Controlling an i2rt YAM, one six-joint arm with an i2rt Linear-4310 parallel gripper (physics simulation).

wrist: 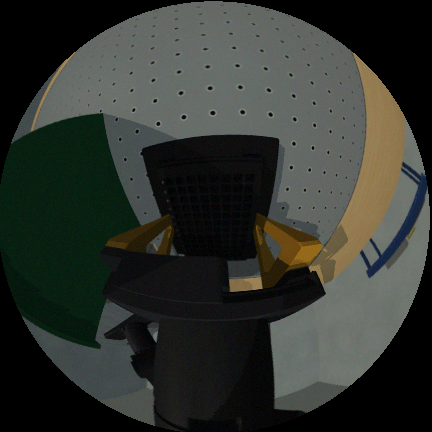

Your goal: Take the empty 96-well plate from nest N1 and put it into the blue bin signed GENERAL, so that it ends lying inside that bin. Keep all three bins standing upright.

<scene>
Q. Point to a black nest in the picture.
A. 221, 144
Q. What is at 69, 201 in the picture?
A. A green bin.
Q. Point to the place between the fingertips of the gripper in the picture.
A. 213, 217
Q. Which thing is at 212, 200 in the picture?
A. A black 96-well plate.
</scene>
